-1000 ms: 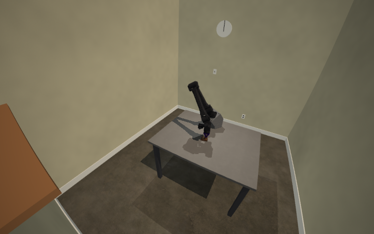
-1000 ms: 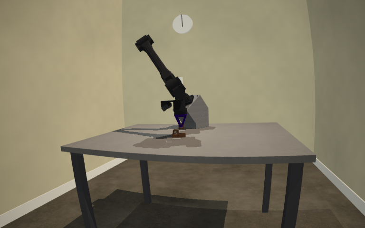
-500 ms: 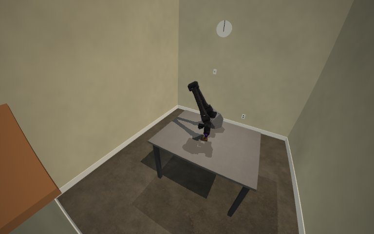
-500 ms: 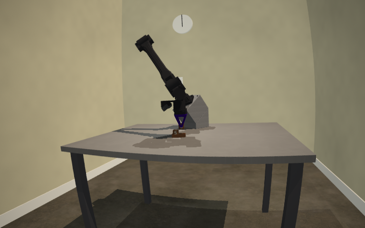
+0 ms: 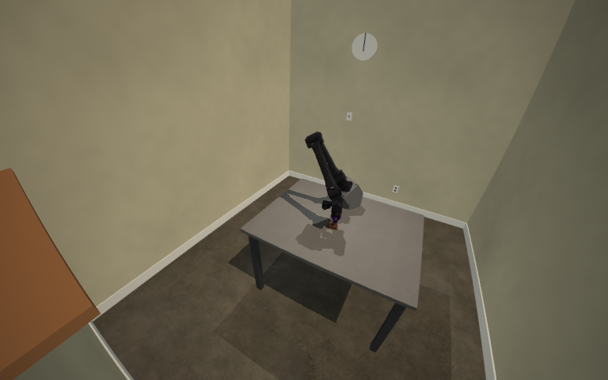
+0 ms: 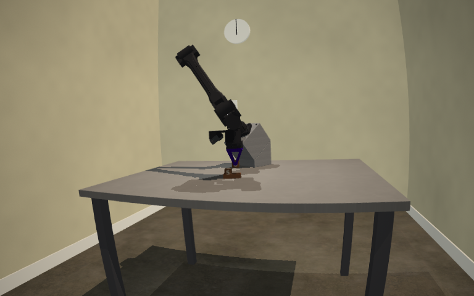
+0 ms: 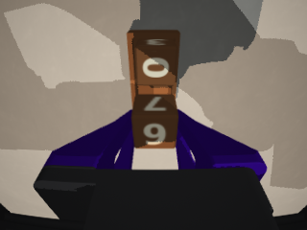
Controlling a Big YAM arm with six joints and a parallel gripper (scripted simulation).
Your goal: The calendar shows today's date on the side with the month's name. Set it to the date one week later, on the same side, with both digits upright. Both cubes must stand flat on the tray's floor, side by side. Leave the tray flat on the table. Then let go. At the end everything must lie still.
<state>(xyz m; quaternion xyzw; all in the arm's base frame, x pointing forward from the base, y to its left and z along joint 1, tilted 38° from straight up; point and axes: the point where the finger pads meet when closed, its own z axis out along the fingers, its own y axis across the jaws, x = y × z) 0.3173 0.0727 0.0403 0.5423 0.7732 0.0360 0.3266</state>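
My hand is 2 cm to the left of the brown tray and 5 cm above it.
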